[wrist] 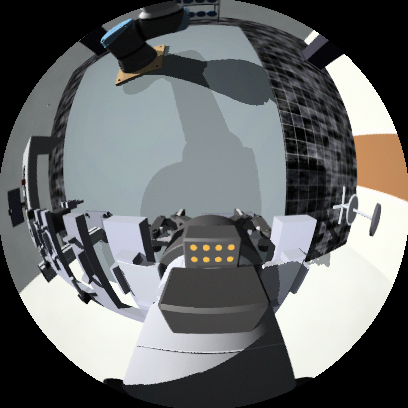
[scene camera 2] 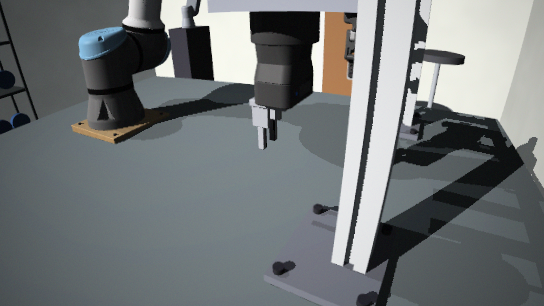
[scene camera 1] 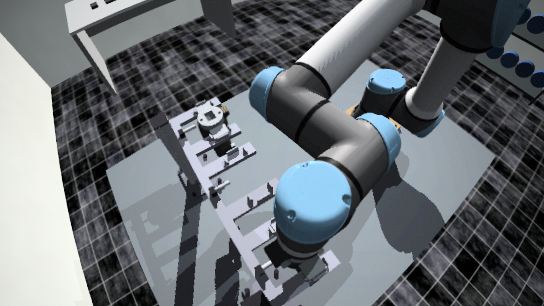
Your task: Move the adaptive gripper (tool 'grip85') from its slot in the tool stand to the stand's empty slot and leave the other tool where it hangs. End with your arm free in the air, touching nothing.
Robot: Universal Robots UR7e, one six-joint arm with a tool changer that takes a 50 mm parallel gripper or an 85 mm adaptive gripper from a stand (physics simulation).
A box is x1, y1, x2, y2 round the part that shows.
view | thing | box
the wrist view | parallel gripper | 26, 199, 82, 246
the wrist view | adaptive gripper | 117, 208, 302, 301
